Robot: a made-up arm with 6 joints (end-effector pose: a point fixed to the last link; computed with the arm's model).
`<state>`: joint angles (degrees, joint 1 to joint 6).
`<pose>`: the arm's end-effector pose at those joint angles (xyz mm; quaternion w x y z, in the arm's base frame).
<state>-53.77 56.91 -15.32 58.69 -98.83 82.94</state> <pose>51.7 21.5 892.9 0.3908 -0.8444 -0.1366 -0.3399</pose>
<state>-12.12 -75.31 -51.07 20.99 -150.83 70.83</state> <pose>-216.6 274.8 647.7 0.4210 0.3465 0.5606 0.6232</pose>
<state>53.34 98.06 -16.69 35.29 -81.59 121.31</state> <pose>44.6 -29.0 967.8 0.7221 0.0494 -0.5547 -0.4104</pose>
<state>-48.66 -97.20 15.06 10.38 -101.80 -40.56</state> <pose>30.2 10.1 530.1 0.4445 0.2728 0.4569 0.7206</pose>
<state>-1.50 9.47 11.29 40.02 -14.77 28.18</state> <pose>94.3 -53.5 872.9 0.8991 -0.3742 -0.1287 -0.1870</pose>
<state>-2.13 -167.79 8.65 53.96 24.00 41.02</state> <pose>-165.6 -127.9 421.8 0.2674 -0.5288 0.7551 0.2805</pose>
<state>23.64 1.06 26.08 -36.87 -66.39 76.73</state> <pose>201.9 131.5 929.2 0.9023 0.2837 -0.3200 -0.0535</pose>
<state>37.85 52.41 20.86 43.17 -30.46 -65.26</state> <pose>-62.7 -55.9 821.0 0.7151 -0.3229 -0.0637 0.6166</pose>
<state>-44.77 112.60 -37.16 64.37 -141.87 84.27</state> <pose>50.8 2.8 769.0 0.3513 -0.9097 -0.0663 -0.2115</pose>
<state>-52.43 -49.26 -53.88 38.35 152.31 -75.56</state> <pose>-88.6 105.1 668.2 0.6466 -0.3105 0.1944 -0.6691</pose>
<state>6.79 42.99 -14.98 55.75 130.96 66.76</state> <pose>-252.0 -37.6 589.0 0.0351 -0.3734 0.2769 0.8847</pose>
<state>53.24 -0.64 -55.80 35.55 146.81 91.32</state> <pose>-237.9 -63.8 803.3 0.1339 -0.3128 -0.1390 -0.9300</pose>
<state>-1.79 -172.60 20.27 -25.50 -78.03 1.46</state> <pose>-281.3 191.7 456.4 0.3261 0.5109 0.7570 0.2440</pose>
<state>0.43 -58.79 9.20 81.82 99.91 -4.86</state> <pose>38.9 -55.2 808.7 0.7954 -0.4987 -0.0141 -0.3441</pose>
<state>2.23 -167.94 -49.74 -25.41 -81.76 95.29</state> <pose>-429.6 105.7 740.9 0.0360 0.2046 -0.9713 -0.1159</pose>
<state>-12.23 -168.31 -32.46 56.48 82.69 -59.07</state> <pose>-96.3 -13.8 576.3 0.0372 0.0065 -0.9806 -0.1922</pose>
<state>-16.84 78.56 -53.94 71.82 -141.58 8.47</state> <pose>-83.4 -9.1 590.0 0.3205 -0.4889 0.6484 0.4877</pose>
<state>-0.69 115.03 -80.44 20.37 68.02 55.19</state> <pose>-198.4 -133.5 588.4 0.4192 0.2958 -0.2357 -0.8253</pose>
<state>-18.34 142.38 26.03 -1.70 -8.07 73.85</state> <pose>-404.8 -44.6 649.3 0.0193 -0.4268 0.9041 -0.0115</pose>
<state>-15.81 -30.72 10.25 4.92 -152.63 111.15</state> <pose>131.3 298.7 593.2 0.8831 -0.2976 -0.1830 0.3132</pose>
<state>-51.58 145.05 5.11 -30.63 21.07 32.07</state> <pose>-297.2 135.9 726.2 0.2017 0.0710 -0.9013 0.3768</pose>
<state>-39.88 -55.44 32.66 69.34 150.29 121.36</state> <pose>-207.9 81.8 570.6 0.6304 -0.3095 0.3863 0.5979</pose>
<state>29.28 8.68 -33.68 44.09 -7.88 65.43</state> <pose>206.3 -17.1 657.6 0.8778 -0.4603 0.0738 -0.1099</pose>
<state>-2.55 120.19 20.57 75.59 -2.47 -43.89</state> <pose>-315.4 -4.7 642.2 0.6448 -0.4087 -0.5552 -0.3301</pose>
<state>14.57 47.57 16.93 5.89 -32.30 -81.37</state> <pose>-79.7 -11.7 822.7 0.5616 -0.3795 -0.1585 0.7179</pose>
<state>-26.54 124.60 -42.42 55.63 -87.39 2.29</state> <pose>-73.0 60.7 813.5 0.6208 -0.7723 0.0497 -0.1253</pose>
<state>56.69 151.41 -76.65 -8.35 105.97 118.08</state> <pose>-212.1 241.1 519.2 0.1187 -0.2714 -0.7270 0.6195</pose>
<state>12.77 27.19 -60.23 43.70 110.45 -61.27</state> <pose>-136.9 20.4 719.6 0.9728 -0.1197 0.0773 -0.1829</pose>
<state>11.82 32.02 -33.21 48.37 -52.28 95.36</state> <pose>215.3 21.1 752.4 0.8070 -0.5292 -0.1865 -0.1840</pose>
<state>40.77 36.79 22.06 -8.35 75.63 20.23</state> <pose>13.6 34.0 621.0 0.6150 0.6756 0.0319 -0.4054</pose>
